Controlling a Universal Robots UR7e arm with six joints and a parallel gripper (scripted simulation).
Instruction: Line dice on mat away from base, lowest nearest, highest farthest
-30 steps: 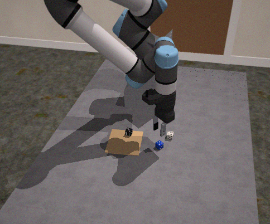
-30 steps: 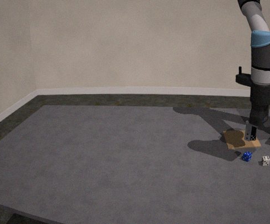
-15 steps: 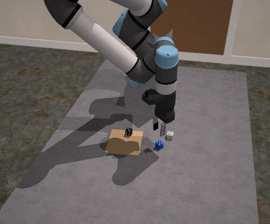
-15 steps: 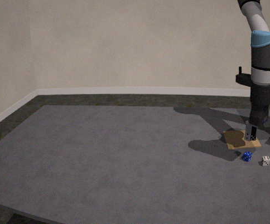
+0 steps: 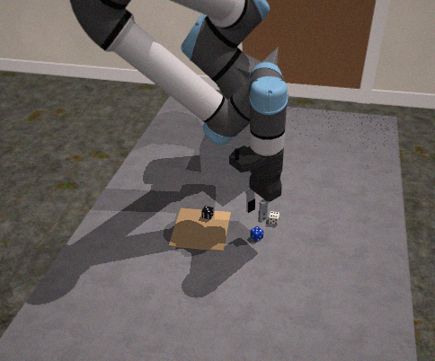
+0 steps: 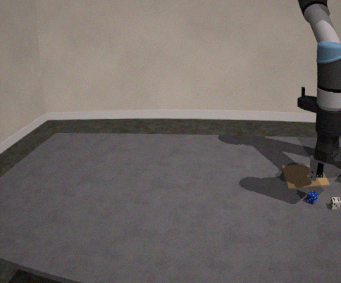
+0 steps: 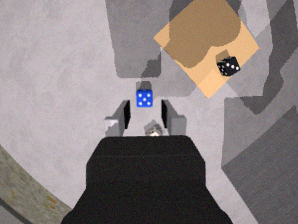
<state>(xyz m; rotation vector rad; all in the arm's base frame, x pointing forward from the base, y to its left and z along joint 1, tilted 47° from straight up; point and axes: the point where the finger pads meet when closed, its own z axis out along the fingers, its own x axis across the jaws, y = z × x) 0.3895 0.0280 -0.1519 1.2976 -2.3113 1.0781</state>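
My gripper is now 8 cm above the blue die. Round my hand: white die 7 cm behind, 3 cm to the left, 8 cm below; tan mat 2 cm ahead, 15 cm to the right, 9 cm below; black die 3 cm behind, 14 cm to the right, 8 cm below.
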